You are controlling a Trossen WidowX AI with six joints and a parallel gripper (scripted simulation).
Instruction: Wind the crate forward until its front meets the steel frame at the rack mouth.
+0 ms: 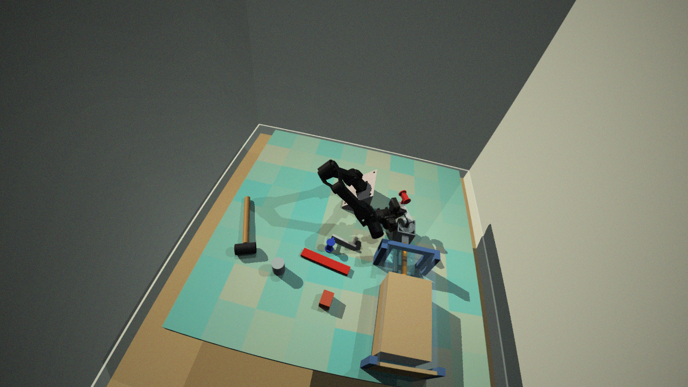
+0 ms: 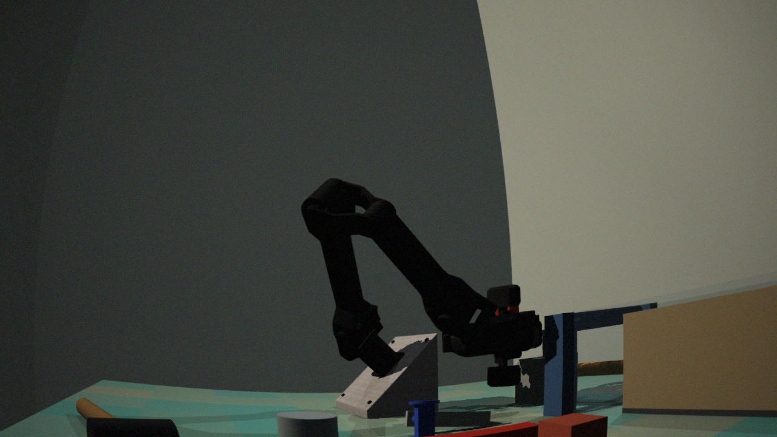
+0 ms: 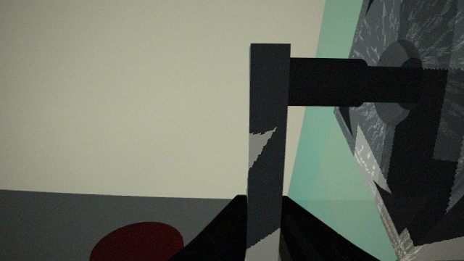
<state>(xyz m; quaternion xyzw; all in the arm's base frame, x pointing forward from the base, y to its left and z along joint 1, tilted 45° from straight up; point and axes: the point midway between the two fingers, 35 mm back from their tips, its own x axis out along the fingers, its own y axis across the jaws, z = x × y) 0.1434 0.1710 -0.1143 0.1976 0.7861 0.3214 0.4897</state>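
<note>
The red knob lies 40 mm behind my gripper tip, 30 mm to the right of it and 40 mm above it. The rest, counted from my gripper tip: blue steel frame (200 mm ahead, 30 mm to the left, 30 mm below); then winch handle (10 mm behind, 10 mm to the right, 10 mm above); then grey winch (30 mm ahead, 10 mm to the left, 100 mm below).
</note>
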